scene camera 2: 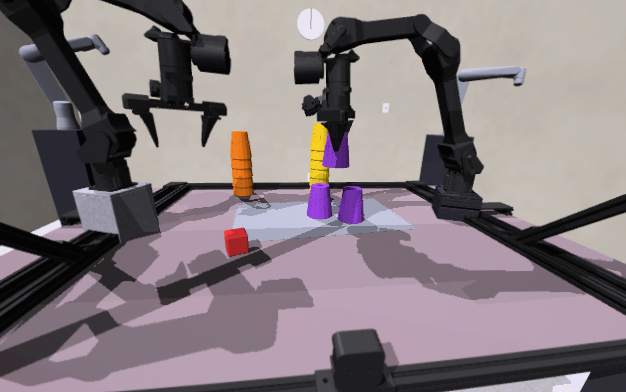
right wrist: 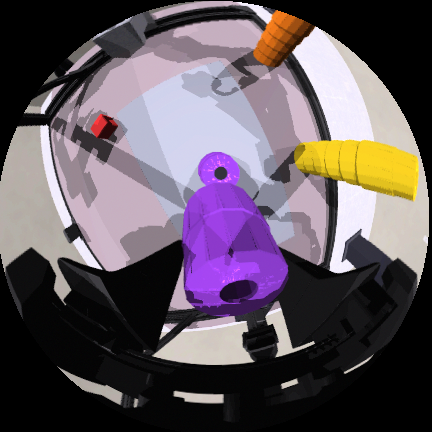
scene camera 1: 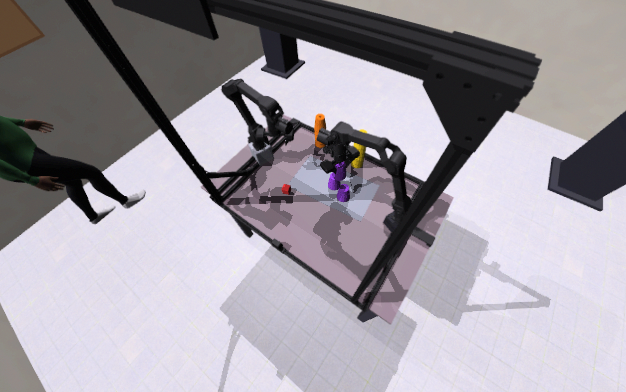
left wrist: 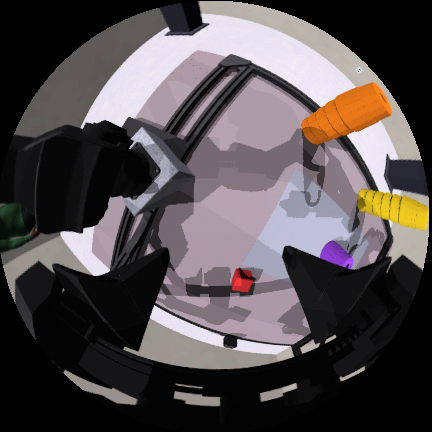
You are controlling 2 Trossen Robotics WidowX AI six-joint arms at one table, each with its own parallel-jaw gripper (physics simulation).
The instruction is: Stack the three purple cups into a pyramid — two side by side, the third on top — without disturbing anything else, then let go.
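Where they show: left gripper, fingertip midpoint: point(scene camera 2: 181, 147) point(scene camera 1: 277, 144) point(left wrist: 227, 253); right gripper, fingertip midpoint: point(scene camera 2: 338, 149) point(right wrist: 225, 247) point(scene camera 1: 340, 170); left arm's base, origin of the base link: point(scene camera 2: 114, 186) point(scene camera 1: 259, 145) point(left wrist: 134, 170); right arm's base, origin of the base link: point(scene camera 2: 457, 191) point(right wrist: 253, 313) point(scene camera 1: 400, 218).
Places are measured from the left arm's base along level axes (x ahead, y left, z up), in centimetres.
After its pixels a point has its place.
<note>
Two purple cups stand upright, narrow ends up, on the pale blue mat point(scene camera 1: 305, 175) @(x 27.3, y 13.2, z -10.6 cm) point(scene camera 2: 270, 227) @(x 32.5, y 10.6, z -10.6 cm): the left cup point(scene camera 1: 333, 182) @(x 44.4, y 20.4, z -4.1 cm) point(scene camera 2: 319, 201) @(x 43.0, y 19.4, z -5.6 cm) and the right cup point(scene camera 1: 343, 194) @(x 53.4, y 19.9, z -4.2 cm) point(scene camera 2: 351, 205) @(x 51.6, y 18.9, z -5.7 cm), with a small gap between them in scene camera 2. My right gripper point(scene camera 2: 338, 144) @(x 47.1, y 22.0, z 8.0 cm) point(right wrist: 225, 247) @(x 47.1, y 22.0, z 8.0 cm) is shut on the third purple cup point(scene camera 1: 340, 171) @(x 48.8, y 20.6, z 10.2 cm) point(scene camera 2: 336, 159) @(x 47.1, y 18.7, z 6.0 cm) point(right wrist: 225, 225) @(x 44.0, y 21.6, z 10.8 cm), held upright in the air, higher than both; in scene camera 2 it appears over the gap. One standing cup point(right wrist: 212, 162) @(x 41.2, y 21.4, z -1.9 cm) shows beyond it in the right wrist view. My left gripper point(scene camera 2: 180, 145) @(x 14.2, y 5.7, z 8.8 cm) point(left wrist: 227, 253) @(x 14.2, y 5.7, z 8.8 cm) is open and empty, high at the left.
A yellow cup stack point(scene camera 1: 358, 156) point(scene camera 2: 318, 150) @(x 38.4, y 39.5, z 5.4 cm) point(left wrist: 395, 210) @(x 36.8, y 39.9, z 4.2 cm) point(right wrist: 360, 162) stands behind the purple cups. An orange stack point(scene camera 1: 320, 130) point(scene camera 2: 241, 162) @(x 13.9, y 32.0, z 1.1 cm) point(left wrist: 350, 112) point(right wrist: 282, 37) @(x 15.6, y 33.7, z -0.2 cm) stands at the back left in scene camera 2. A red cube point(scene camera 1: 286, 189) @(x 31.5, y -1.8, z -6.6 cm) point(scene camera 2: 236, 242) @(x 31.1, y -3.0, z -7.8 cm) point(left wrist: 243, 281) @(x 29.2, y -0.5, z -6.6 cm) point(right wrist: 104, 126) @(x 31.0, y 0.6, z -6.8 cm) lies left of the mat's front.
</note>
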